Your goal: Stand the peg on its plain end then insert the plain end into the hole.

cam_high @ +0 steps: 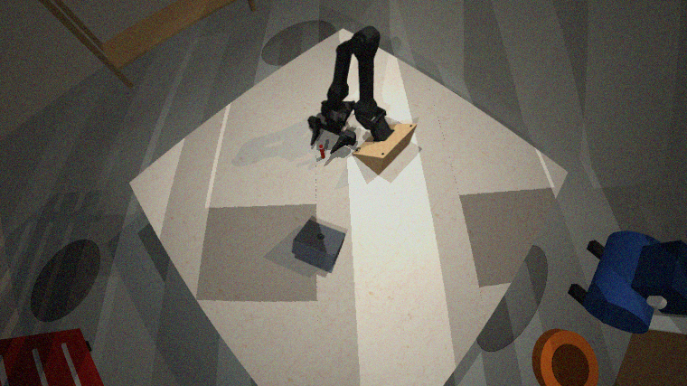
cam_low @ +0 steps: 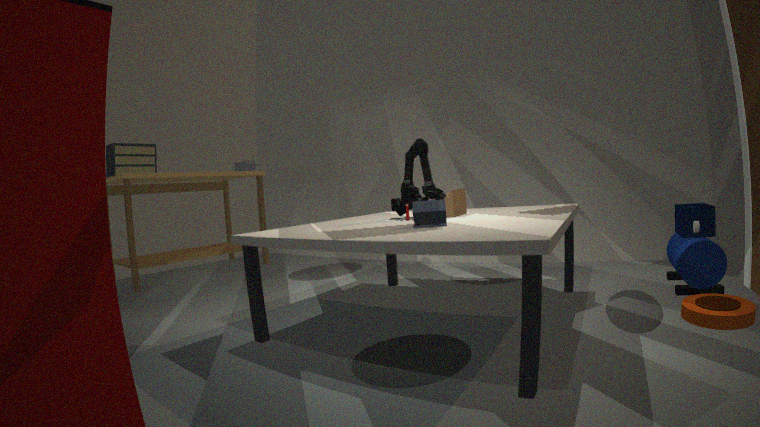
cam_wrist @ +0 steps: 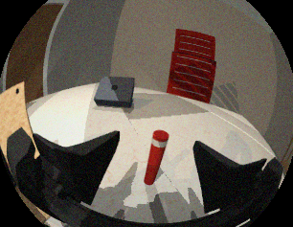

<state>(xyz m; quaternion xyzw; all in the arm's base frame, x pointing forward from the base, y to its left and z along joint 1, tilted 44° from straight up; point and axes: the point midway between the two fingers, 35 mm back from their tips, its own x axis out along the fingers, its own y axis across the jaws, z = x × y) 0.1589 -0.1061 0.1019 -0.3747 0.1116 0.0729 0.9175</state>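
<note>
My gripper tip is 1 cm past the red peg and 1 cm above it. From my gripper tip the other things lie so: sloped grey panel: 24 cm ahead, 21 cm to the left, 2 cm below.
</note>
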